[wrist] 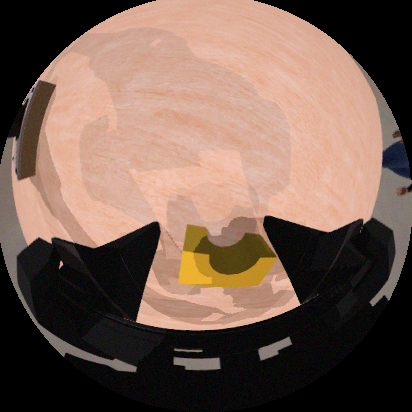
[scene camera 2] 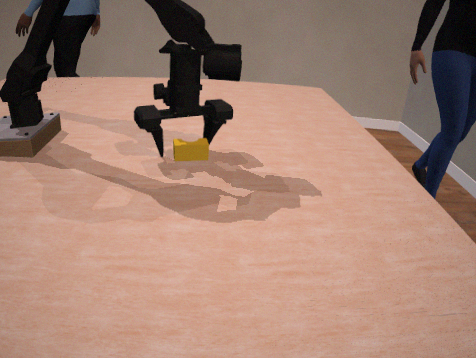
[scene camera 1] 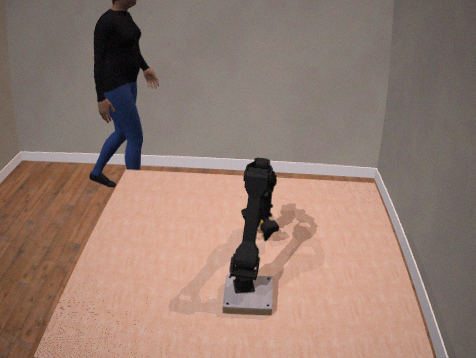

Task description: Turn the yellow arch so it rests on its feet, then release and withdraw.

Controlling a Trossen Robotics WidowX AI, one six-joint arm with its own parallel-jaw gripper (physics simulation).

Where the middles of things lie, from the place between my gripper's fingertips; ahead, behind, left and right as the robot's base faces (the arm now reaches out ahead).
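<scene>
I see the yellow arch [scene camera 2: 198, 150], and measured from that arch my gripper is 2 cm below it, 2 cm to the left of it and 1 cm short of it.
</scene>
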